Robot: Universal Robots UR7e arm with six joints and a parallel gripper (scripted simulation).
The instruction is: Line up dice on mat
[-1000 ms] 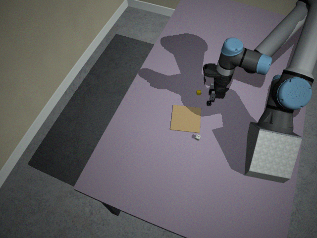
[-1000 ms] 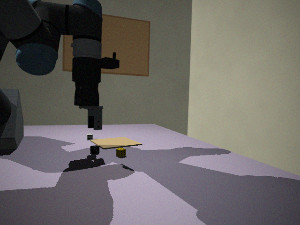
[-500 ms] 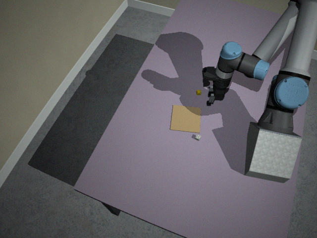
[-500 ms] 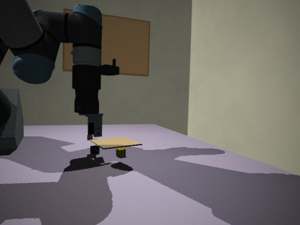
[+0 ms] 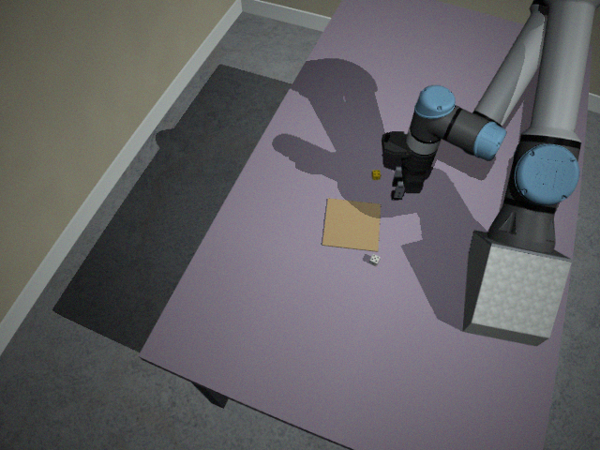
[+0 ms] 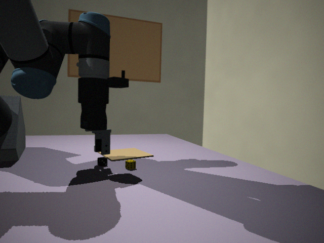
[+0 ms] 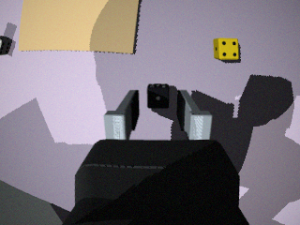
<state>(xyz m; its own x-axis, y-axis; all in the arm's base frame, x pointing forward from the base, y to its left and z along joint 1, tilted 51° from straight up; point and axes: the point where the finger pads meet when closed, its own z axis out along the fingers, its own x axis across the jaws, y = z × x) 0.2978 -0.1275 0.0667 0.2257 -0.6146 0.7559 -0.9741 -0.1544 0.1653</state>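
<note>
The black die is 40 mm below my hand. From my hand the other things lie so: white die: 20 mm ahead, 200 mm to the left, 40 mm below; tan mat: 100 mm ahead, 110 mm to the left, 50 mm below; yellow die: 60 mm ahead, 50 mm to the right, 40 mm below.
</note>
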